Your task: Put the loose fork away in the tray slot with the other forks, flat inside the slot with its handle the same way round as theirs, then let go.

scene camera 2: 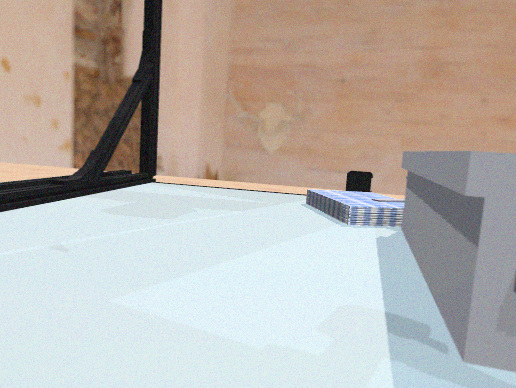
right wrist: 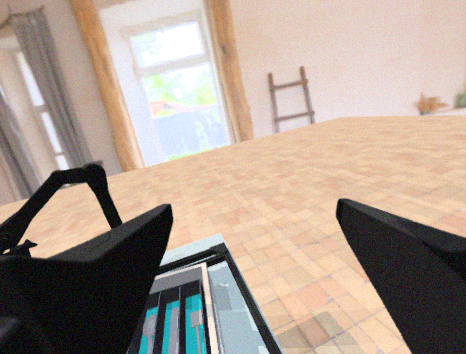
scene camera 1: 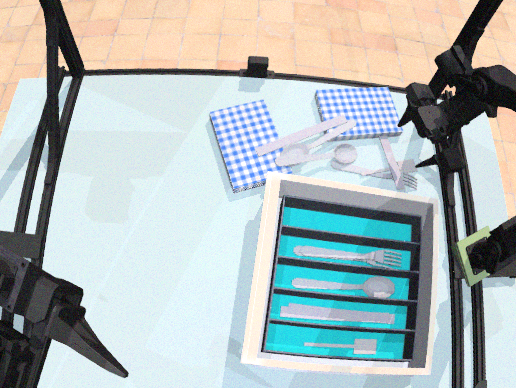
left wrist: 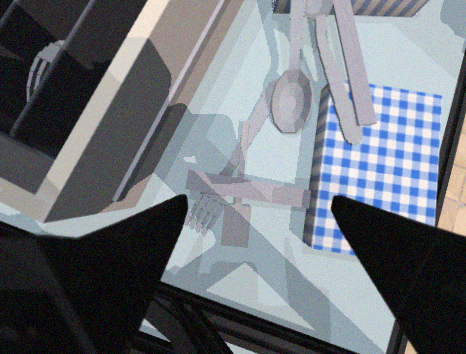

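The loose fork (scene camera 1: 411,181) (left wrist: 205,212) lies on the table behind the tray (scene camera 1: 257,270) (left wrist: 102,102), tines to the right in scene camera 1. A knife (scene camera 1: 389,152) (left wrist: 280,193) crosses over it near the head, a small spatula (left wrist: 236,225) lies by it, and a spoon bowl (scene camera 1: 345,154) (left wrist: 291,102) hides its handle end. The tray fork (scene camera 1: 345,255) lies in the second slot from the back, handle to the left, tines to the right. My left gripper (scene camera 1: 411,144) (left wrist: 258,201) is open and empty above the loose cutlery. My right gripper (right wrist: 254,209) is open and empty, away from the tray.
Two checked napkin stacks (scene camera 1: 240,135) (scene camera 1: 357,107) stand behind the tray. Another knife (scene camera 1: 300,136) and more cutlery lie between and across them. Other tray slots hold a spoon (scene camera 1: 378,287), knives (scene camera 1: 335,314) and a small spatula (scene camera 1: 365,346). A black frame borders the table.
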